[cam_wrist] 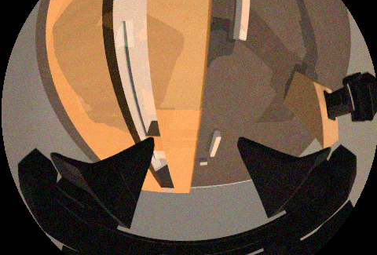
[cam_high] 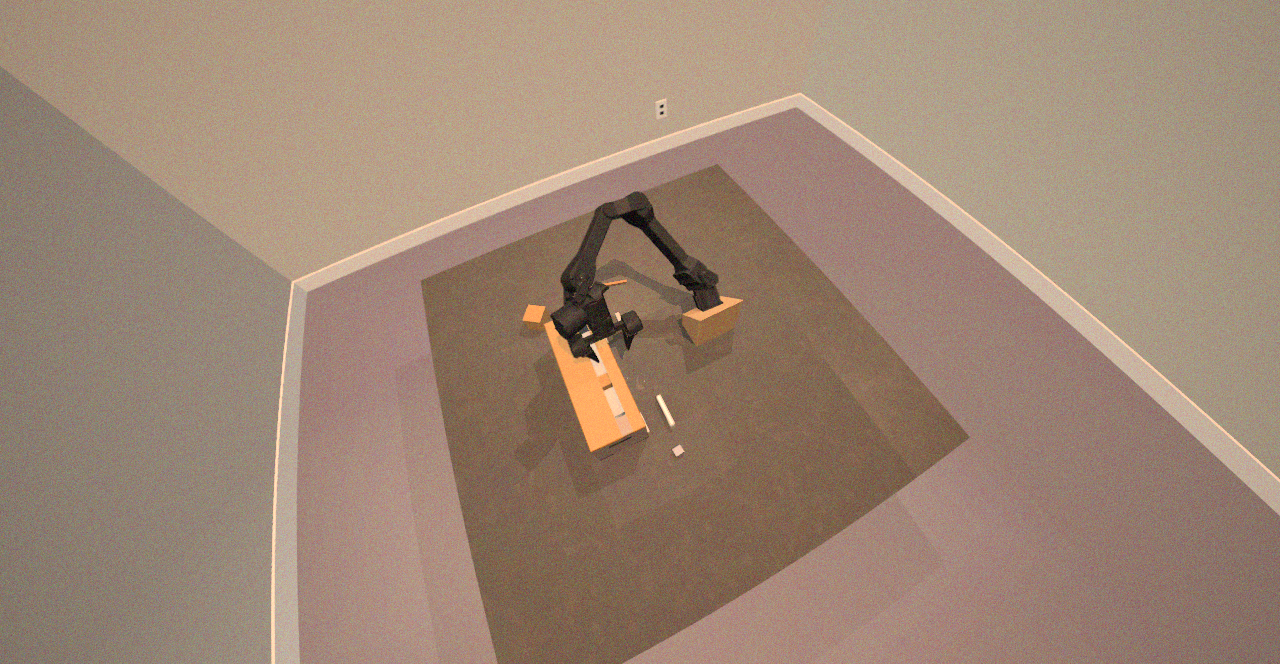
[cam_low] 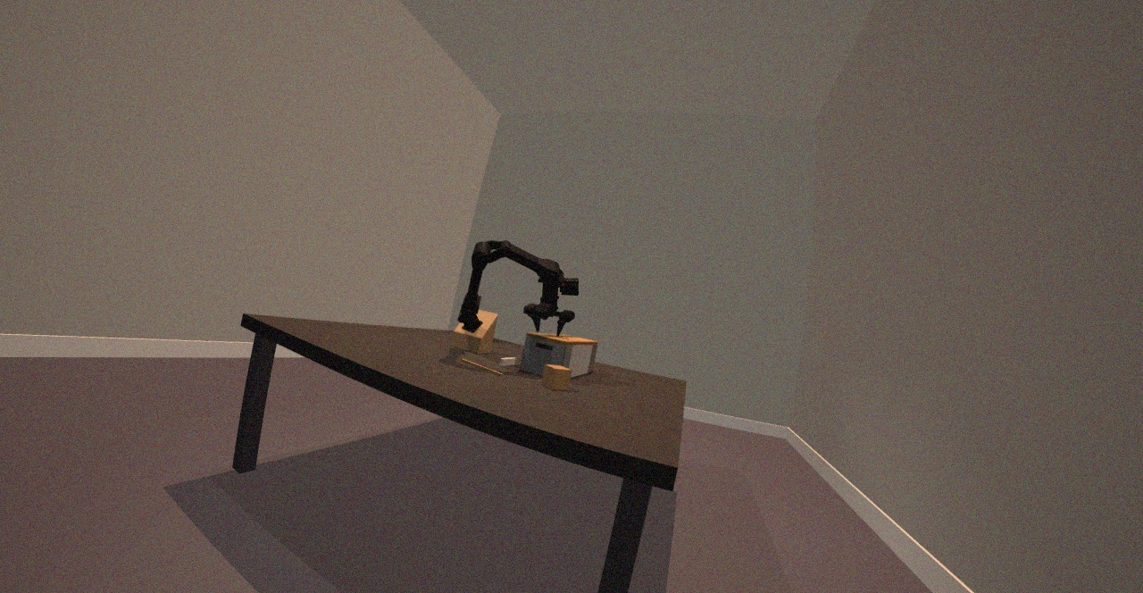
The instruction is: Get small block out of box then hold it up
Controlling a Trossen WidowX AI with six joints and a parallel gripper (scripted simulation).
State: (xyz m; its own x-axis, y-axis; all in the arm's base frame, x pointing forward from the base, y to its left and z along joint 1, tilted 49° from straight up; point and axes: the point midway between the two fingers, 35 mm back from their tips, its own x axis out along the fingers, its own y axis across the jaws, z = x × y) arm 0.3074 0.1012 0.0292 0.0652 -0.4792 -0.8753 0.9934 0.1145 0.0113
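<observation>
Now: the long orange box 70 mm below my gripper tip, 30 mm ahead of it and 10 mm to the left of it. From my gripper tip the other things lie so: thin orange stick (320 mm to the right, 130 mm below, 40 mm behind); then small orange block (40 mm to the left, 40 mm below, 40 mm ahead); then orange cube (270 mm to the right, 190 mm ahead, 100 mm below).
</observation>
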